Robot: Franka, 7 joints.
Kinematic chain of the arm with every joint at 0, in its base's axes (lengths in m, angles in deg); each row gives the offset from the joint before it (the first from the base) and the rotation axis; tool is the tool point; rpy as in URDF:
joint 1: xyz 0 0 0.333 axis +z
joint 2: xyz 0 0 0 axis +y
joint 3: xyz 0 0 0.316 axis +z
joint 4: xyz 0.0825 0 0 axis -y
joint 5: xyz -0.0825 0 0.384 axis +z
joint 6: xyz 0 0 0 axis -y
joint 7: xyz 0.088 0 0 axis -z
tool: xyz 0 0 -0.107 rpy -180 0 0
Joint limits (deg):
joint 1: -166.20..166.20
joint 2: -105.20..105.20
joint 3: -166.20..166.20
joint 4: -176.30..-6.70
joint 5: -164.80..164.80
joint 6: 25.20..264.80
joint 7: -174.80..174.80
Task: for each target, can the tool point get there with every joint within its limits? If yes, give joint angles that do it. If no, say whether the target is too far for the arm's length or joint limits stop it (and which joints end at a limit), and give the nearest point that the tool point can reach.
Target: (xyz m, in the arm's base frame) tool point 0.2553 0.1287 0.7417
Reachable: yes | joints -26.77 -66.57 33.29 -134.36 -73.99 118.18 89.50
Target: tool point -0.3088 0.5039 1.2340
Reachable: no: too far | nearest point -0.2459 0.4012 1.0503 | short by 0.220 m
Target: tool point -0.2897 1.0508 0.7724
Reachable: no: too far | nearest point -0.2115 0.7671 0.6538 | short by 0.317 m
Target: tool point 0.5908 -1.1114 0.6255
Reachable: no: too far | nearest point 0.3922 -0.7379 0.5272 | short by 0.434 m
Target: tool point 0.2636 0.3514 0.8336
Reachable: yes | joints -2.47 10.97 66.94 -45.81 2.23 47.61 -19.82
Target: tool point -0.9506 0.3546 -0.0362
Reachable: no: too far | nearest point -0.7553 0.2818 0.0396 | short by 0.222 m
